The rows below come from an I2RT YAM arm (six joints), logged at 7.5 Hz.
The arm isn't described. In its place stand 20 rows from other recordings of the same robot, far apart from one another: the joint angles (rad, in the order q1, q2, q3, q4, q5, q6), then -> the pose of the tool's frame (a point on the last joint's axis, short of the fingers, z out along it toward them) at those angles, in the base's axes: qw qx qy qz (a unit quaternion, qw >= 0); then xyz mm.
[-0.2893, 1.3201, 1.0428, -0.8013, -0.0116, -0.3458] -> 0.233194, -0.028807, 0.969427, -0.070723, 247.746, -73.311, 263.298
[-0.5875, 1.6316, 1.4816, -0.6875, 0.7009, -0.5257] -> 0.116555, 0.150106, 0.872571, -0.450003, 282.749, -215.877, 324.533
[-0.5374, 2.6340, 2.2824, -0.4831, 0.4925, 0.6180] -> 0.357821, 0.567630, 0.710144, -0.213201, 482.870, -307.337, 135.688
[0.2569, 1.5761, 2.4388, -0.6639, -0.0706, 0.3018] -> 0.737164, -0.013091, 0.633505, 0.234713, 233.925, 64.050, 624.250
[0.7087, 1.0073, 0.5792, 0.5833, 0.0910, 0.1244] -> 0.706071, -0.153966, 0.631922, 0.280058, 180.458, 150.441, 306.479
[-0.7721, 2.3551, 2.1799, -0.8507, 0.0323, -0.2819] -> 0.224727, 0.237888, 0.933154, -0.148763, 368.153, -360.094, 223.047
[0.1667, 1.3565, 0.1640, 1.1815, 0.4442, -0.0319] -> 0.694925, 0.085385, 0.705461, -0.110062, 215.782, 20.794, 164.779
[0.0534, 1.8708, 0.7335, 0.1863, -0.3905, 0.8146] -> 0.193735, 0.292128, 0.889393, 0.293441, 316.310, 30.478, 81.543
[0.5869, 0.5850, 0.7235, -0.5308, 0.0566, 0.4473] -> 0.494513, -0.042272, 0.830099, 0.254176, 113.932, 73.355, 310.652
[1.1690, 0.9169, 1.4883, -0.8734, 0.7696, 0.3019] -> 0.610204, -0.111716, 0.770925, 0.144380, 72.897, 108.215, 476.396
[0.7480, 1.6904, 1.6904, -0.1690, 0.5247, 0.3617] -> 0.633821, 0.022465, 0.756492, 0.159644, 305.215, 258.872, 417.986
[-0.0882, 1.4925, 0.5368, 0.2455, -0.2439, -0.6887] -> 0.425071, -0.315276, 0.846726, -0.054499, 271.731, -15.398, 140.449
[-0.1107, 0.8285, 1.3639, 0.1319, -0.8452, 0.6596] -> 0.741304, -0.192381, 0.507597, 0.394718, 100.667, 15.607, 545.062
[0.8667, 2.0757, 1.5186, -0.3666, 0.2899, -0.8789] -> 0.313757, -0.689248, 0.638130, -0.138865, 300.718, 338.352, 179.692
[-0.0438, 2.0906, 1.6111, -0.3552, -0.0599, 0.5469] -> 0.341361, 0.261152, 0.895367, 0.116576, 469.366, -18.438, 201.661
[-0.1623, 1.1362, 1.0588, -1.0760, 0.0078, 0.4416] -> 0.205699, 0.291699, 0.933794, 0.025061, 199.477, -32.944, 293.647
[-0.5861, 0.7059, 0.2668, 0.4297, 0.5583, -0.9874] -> 0.339131, 0.053916, 0.707870, -0.617255, 131.648, -110.041, 233.937
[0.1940, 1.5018, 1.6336, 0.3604, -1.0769, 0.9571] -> 0.474639, -0.244218, 0.573014, 0.621876, 304.889, 91.847, 511.495
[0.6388, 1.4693, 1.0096, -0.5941, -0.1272, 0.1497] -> 0.211939, -0.249366, 0.932180, 0.154724, 232.906, 178.600, 226.187
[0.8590, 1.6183, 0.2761, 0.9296, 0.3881, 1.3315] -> 0.389337, 0.294821, 0.773735, 0.403524, 169.888, 176.312, 109.287
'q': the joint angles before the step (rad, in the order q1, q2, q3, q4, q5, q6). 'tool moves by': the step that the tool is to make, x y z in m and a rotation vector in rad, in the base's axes. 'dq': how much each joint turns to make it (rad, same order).
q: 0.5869 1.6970 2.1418 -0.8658 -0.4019 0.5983
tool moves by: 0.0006 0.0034 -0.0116 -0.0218 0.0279 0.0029
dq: 0.0077 -0.0098 -0.0524 0.0071 0.0054 -0.0003
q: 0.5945 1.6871 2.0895 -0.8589 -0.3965 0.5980
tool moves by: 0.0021 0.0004 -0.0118 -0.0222 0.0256 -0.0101
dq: -0.0015 -0.0110 -0.0542 0.0097 0.0095 0.0003
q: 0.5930 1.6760 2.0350 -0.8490 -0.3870 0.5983
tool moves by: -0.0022 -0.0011 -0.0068 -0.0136 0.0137 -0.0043
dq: 0.0016 -0.0196 -0.0455 0.0068 0.0069 -0.0004
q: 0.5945 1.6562 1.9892 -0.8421 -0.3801 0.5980
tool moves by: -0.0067 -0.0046 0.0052 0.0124 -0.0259 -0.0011
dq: 0.0001 -0.0311 -0.0212 0.0173 0.0031 -0.0034
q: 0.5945 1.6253 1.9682 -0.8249 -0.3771 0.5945
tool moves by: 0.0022 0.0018 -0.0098 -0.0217 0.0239 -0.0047
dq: 0.0015 0.0006 -0.0309 -0.0009 0.0076 -0.0011
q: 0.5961 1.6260 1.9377 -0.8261 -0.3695 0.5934
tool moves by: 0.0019 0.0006 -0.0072 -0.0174 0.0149 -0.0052
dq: -0.0010 0.0003 -0.0228 -0.0002 0.0067 -0.0033
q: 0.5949 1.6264 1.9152 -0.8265 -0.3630 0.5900
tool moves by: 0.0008 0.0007 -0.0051 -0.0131 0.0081 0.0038
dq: 0.0004 -0.0002 -0.0165 -0.0005 0.0004 -0.0076
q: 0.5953 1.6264 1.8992 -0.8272 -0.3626 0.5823
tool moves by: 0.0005 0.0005 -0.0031 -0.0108 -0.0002 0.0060
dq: 0.0004 0.0002 -0.0098 0.0000 0.0000 -0.0114
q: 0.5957 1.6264 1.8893 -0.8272 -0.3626 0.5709
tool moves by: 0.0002 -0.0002 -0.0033 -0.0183 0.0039 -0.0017
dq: 0.0000 0.0002 -0.0074 -0.0096 0.0085 -0.0106
